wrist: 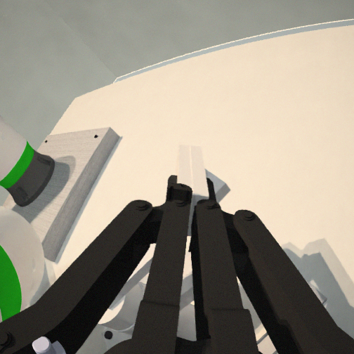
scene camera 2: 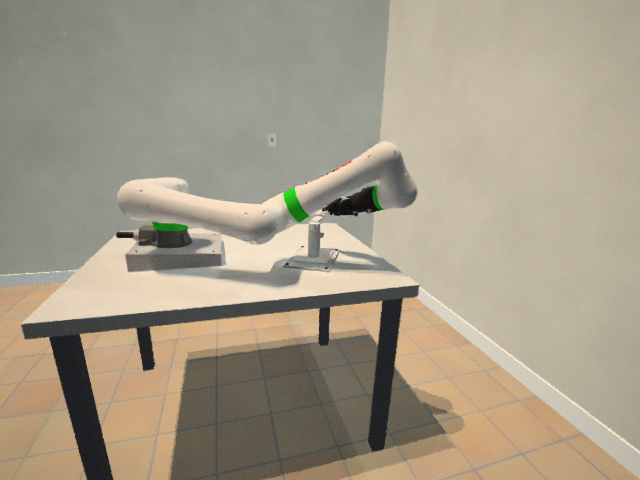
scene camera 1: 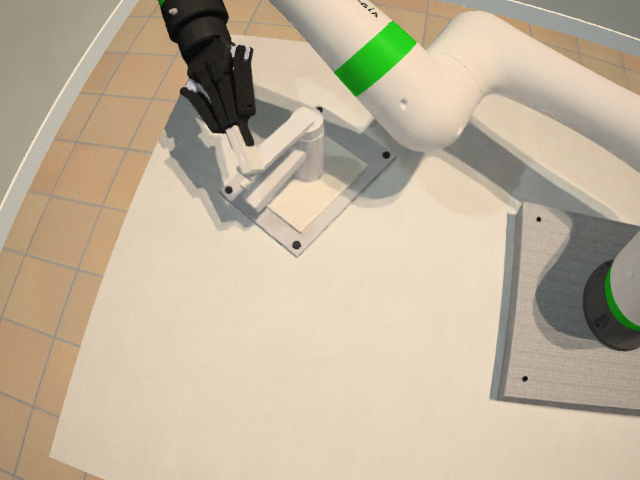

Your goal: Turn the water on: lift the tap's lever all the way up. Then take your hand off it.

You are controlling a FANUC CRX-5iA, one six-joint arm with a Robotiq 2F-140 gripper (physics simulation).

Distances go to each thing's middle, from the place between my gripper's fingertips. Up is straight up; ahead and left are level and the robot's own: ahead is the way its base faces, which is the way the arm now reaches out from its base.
Now: the square base plate (scene camera 1: pixel 378 158) 16 cm below my hand, 11 cm to the right of it and 3 cm behind it.
